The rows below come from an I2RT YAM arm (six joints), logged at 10 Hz.
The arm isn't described. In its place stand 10 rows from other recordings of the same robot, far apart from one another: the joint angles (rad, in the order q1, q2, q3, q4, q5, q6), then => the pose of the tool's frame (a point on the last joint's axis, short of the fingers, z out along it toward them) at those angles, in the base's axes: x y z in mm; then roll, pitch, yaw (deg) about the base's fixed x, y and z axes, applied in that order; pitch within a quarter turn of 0, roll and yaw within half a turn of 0.
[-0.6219 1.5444 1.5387 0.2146 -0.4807 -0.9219] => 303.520 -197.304 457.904 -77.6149 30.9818 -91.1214
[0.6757 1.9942 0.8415 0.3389 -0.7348 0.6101] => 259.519 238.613 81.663 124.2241 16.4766 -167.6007
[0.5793 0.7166 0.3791 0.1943 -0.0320 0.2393] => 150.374 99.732 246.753 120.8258 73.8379 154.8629
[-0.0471 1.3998 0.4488 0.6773 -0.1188 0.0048] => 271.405 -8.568 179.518 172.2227 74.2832 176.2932
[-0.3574 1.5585 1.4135 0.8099 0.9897 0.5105] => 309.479 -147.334 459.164 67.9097 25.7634 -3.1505
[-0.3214 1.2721 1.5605 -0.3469 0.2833 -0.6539] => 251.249 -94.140 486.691 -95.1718 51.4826 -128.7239
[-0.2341 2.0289 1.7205 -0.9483 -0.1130 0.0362] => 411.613 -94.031 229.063 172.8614 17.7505 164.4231
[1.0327 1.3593 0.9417 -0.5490 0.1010 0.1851] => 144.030 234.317 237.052 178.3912 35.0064 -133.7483
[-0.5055 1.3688 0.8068 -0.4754 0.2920 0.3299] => 223.644 -135.492 199.273 -175.1620 34.1487 129.0208
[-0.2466 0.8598 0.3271 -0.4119 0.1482 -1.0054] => 147.325 -42.506 152.310 -145.1044 12.2960 -135.3995
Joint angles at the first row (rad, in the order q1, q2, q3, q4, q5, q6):
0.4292 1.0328 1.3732 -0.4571 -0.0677 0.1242
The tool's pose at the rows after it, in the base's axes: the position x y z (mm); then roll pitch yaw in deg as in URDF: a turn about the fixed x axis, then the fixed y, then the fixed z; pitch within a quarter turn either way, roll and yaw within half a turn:
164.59 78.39 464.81 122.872 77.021 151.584
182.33 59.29 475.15 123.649 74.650 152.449
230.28 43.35 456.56 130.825 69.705 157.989
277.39 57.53 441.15 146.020 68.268 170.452
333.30 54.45 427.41 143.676 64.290 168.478
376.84 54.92 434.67 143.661 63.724 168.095
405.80 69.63 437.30 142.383 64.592 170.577
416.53 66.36 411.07 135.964 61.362 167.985
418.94 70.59 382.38 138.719 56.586 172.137
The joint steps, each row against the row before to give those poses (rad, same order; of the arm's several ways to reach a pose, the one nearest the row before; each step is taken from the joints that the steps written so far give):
-0.0011 -0.0694 -0.0233 -0.0520 -0.0164 0.0567
-0.1592 0.0626 0.0841 -0.0508 -0.1636 0.0063
-0.1369 0.1256 0.0094 0.0230 -0.1157 -0.0030
0.0382 0.1593 0.0657 0.0139 0.0870 -0.0567
-0.0427 0.1916 0.1195 0.0182 -0.0561 0.0212
-0.0140 0.1795 0.2186 -0.0485 -0.0082 0.0002
0.0245 0.1309 0.1621 -0.0176 -0.0378 -0.0109
-0.0183 0.0094 -0.0930 0.0799 -0.0924 0.0368
0.0076 0.0061 -0.0753 -0.0105 -0.0216 -0.0107

